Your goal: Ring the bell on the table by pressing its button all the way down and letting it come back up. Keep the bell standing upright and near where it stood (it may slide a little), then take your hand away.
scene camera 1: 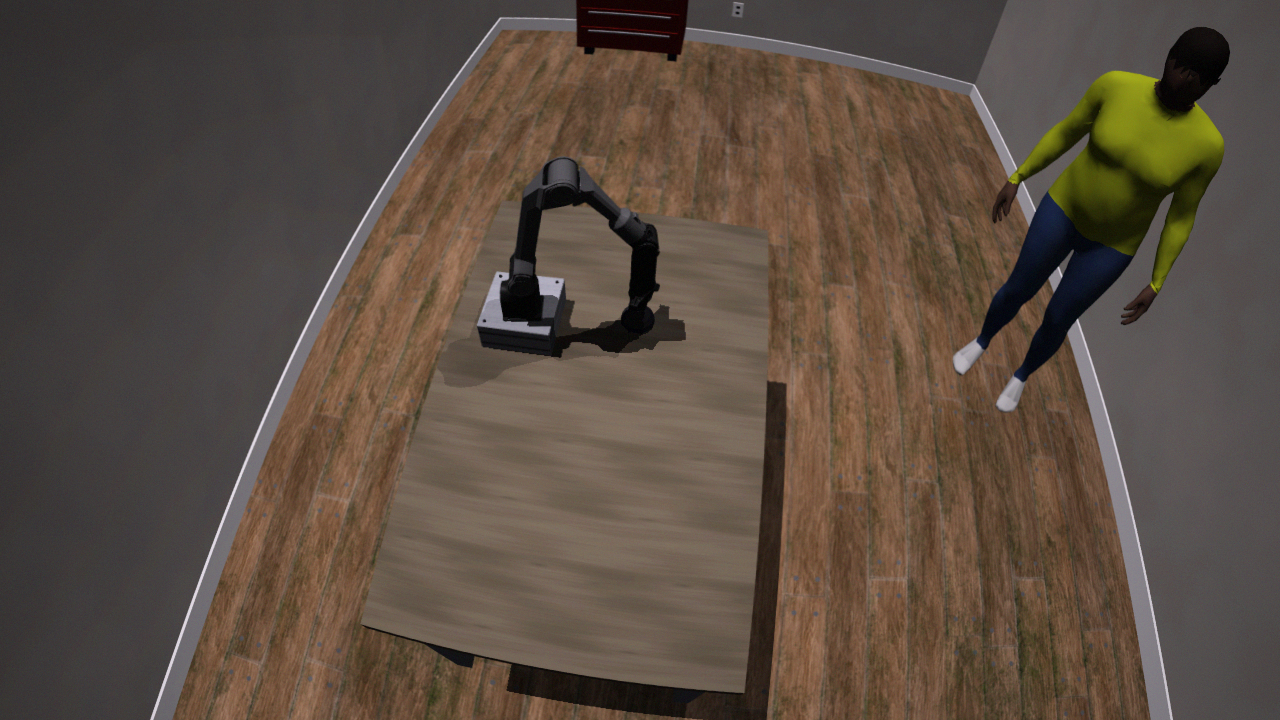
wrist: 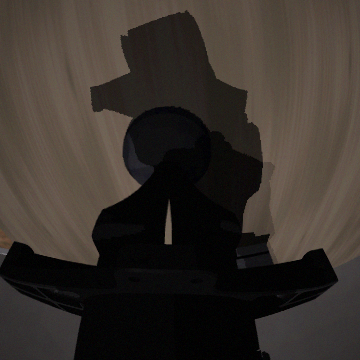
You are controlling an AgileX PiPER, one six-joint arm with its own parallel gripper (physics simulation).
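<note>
The bell (scene camera 1: 638, 320) (wrist: 167, 132) is dark and round and stands upright on the table (scene camera 1: 581, 501). In the wrist view it lies beyond the fingertips, mostly in shadow. My gripper (scene camera 1: 639, 307) (wrist: 169, 173) is shut, with its fingertips together, and points down over the middle of the bell. The tips overlap the bell's top in the wrist view. The button is hidden behind the fingertips, and whether they touch it or how far down it is cannot be told.
The arm's light grey base block (scene camera 1: 490, 315) stands on the table to the left of the bell. The arm's shadow falls around the bell. A person in a yellow top (scene camera 1: 1129, 147) stands on the floor to the right. A red drawer cabinet (scene camera 1: 630, 25) stands at the back.
</note>
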